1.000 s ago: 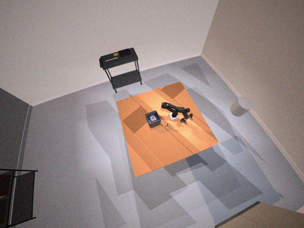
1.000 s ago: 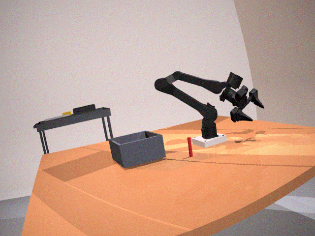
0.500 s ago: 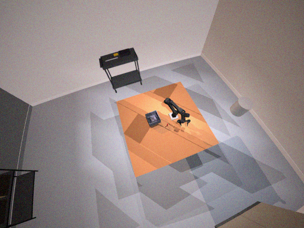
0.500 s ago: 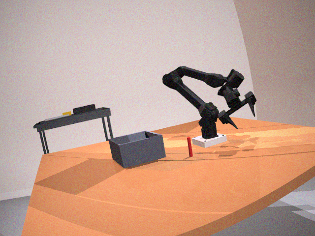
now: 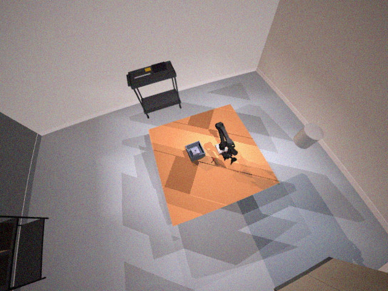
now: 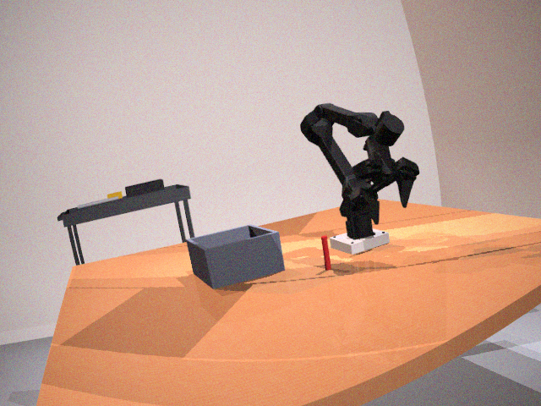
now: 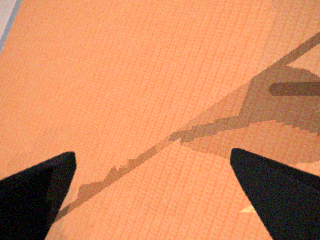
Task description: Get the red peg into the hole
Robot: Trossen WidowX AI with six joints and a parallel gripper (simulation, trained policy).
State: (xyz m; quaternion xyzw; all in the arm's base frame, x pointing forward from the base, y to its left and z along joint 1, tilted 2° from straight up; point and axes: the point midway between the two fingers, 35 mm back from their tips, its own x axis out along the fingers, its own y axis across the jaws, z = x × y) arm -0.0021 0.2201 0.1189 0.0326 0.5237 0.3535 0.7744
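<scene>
Right now my gripper tip is 14 cm short of the red peg, 10 cm to the left of it and 7 cm above it. From my gripper tip the other things lie so: grey box: 34 cm ahead, 25 cm to the right, 9 cm below; then plate: 34 cm ahead, 25 cm to the right, 7 cm below.
</scene>
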